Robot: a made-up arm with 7 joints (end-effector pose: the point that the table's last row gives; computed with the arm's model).
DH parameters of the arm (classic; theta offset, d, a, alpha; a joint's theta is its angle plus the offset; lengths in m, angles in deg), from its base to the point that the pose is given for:
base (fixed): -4.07 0 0 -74.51
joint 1: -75.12 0.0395 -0.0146 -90
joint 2: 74 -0.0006 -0.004 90
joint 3: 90 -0.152 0.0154 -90
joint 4: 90 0.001 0.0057 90
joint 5: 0 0.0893 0.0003 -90
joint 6: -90 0 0.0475 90
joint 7: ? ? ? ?
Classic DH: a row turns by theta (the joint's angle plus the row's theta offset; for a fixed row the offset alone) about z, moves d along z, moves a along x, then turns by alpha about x.
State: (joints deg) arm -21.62 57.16 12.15 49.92 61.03 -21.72 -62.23
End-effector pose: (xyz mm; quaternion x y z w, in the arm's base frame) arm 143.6 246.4 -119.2 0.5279 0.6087 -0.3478 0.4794
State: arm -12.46 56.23 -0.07 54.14 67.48 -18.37 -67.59
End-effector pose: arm 101.9 247.3 -161.2 0.4391 0.7346 -0.4324 0.2839
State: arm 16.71 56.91 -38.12 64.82 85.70 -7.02 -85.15
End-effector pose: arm -70.9 253.0 -181.7 -0.1470 -0.7661 0.4715 0.4113
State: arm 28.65 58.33 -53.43 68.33 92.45 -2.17 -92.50
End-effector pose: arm -130.8 254.0 -147.7 -0.0726 -0.6317 0.4139 0.6515
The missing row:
joint 7: 0 -0.0002 0 0
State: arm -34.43 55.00 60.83 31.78 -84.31 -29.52 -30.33
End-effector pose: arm 94.5 285.2 -13.3 -0.1796 -0.7015 0.2081 0.6575
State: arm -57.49 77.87 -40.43 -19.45 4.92 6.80 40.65
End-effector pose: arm 191.9 92.5 -5.9 0.5458 -0.4444 0.0476 0.7088
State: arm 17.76 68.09 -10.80 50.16 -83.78 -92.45 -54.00
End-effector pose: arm 20.0 264.7 -74.7 0.4246 -0.1079 -0.1327 0.8891
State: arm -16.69 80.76 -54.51 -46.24 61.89 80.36 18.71
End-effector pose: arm 106.1 124.4 -71.8 0.8438 -0.1113 0.1763 0.4945
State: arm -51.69 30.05 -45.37 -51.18 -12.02 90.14 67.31
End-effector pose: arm 145.5 -2.1 -74.9 0.4334 -0.1376 0.1726 0.8738
